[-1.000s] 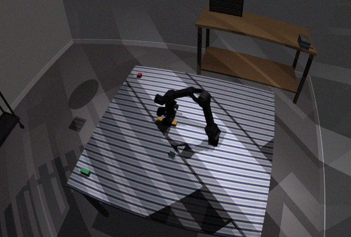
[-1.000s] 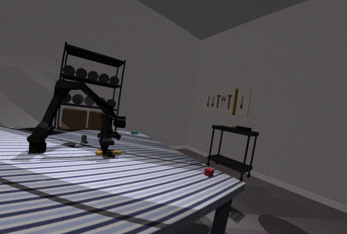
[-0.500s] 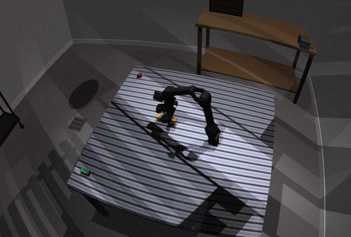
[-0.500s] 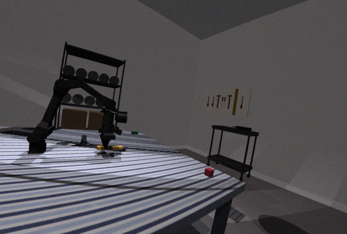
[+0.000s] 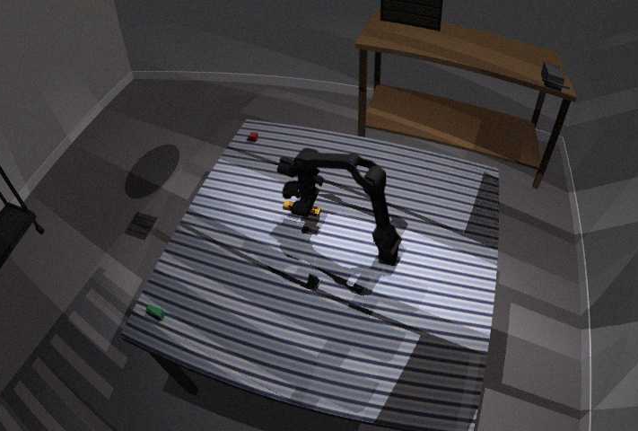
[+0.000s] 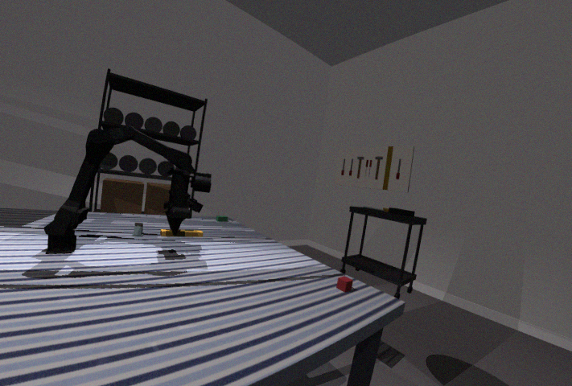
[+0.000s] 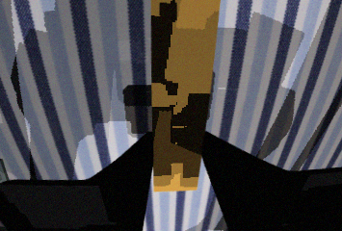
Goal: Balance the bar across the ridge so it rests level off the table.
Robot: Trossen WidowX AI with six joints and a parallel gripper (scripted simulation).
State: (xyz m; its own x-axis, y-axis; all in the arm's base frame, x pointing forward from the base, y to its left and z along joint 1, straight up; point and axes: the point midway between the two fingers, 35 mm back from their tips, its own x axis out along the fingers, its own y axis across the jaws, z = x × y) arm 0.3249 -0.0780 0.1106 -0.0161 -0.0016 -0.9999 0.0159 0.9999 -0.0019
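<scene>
The orange-yellow bar lies 30 mm ahead of my gripper tip. The rest, counted from my gripper tip: red cube: 420 mm to the right, 420 mm ahead, 60 mm below; green block: 580 mm to the left, 420 mm ahead, 60 mm below.
</scene>
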